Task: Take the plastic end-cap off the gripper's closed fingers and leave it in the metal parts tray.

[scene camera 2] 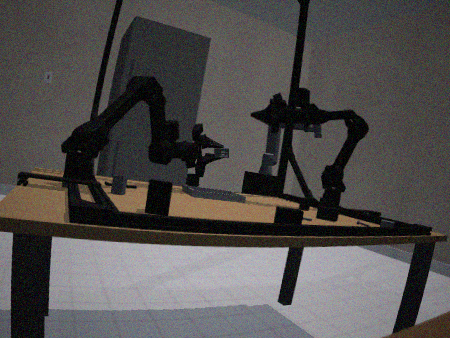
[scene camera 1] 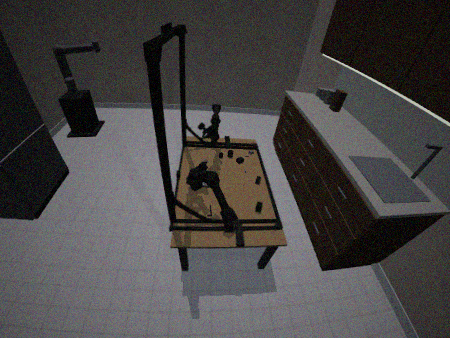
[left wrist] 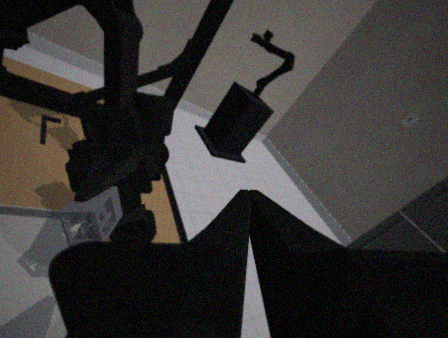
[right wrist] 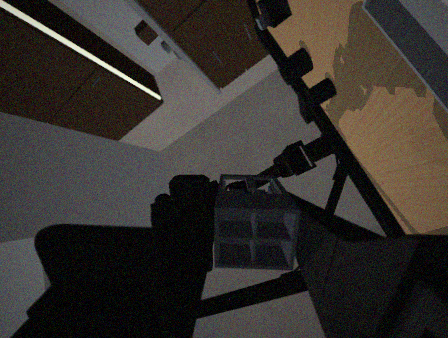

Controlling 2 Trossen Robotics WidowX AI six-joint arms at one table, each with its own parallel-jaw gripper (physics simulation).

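Places are measured from the left arm's base along level axes (x down, y right, z back), in centimetres.
Where they show: left gripper, fingertip midpoint: (scene camera 2: 250, 114) (scene camera 1: 202, 138) (left wrist: 248, 198); right gripper, fingertip midpoint: (scene camera 2: 223, 151) (scene camera 1: 205, 162) (left wrist: 84, 218) (right wrist: 249, 198); left arm's base, origin of the base link: (right wrist: 329, 143); right arm's base, origin of the base link: (scene camera 2: 75, 179) (scene camera 1: 229, 226).
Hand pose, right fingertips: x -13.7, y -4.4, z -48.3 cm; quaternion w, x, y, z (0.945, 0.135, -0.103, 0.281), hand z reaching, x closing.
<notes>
Each offset is from my right fingertips to the centre of the thing. "pt": to the spot under its first point.
The end-cap, a small grey open-sided box with divided cells @[dx -0.2, dy +0.7, dz -0.6 cm] (scene camera 2: 221, 152) (left wrist: 95, 220) (right wrist: 257, 237), is between the fingers of my right gripper. The right gripper (scene camera 2: 220, 153) (right wrist: 256, 225) is shut on it and holds it well above the table. In scene camera 2 it is above the grey metal parts tray @[dx +14.5, dy -3.3, dz -2.1 cm] (scene camera 2: 215, 193); the tray's rim @[pt dx +14.3, dy -6.6, dz -10.2 cm] (left wrist: 30, 212) also shows in the left wrist view and its wall (right wrist: 400, 37) in the right wrist view. My left gripper (scene camera 2: 252, 115) (left wrist: 248, 198) is shut with bare fingertips touching, higher and apart from the end-cap. In scene camera 1 the right arm hides the tray.
Black blocks @[dx +12.5, dy -46.3, dz -21.5 cm] (scene camera 2: 159, 197) @[dx +13.6, dy -43.8, dz +7.5 cm] (scene camera 2: 288, 216) and a grey block @[dx +13.3, dy -27.8, dz -31.1 cm] (scene camera 2: 118, 184) stand near the table's front edge. A black box (scene camera 2: 262, 182) stands behind the tray. An L-shaped key @[dx +15.2, dy -12.0, dz -32.0 cm] (scene camera 1: 210, 211) (left wrist: 44, 129) lies on the table. A dark frame with tall posts (scene camera 1: 160, 125) rises from the table.
</notes>
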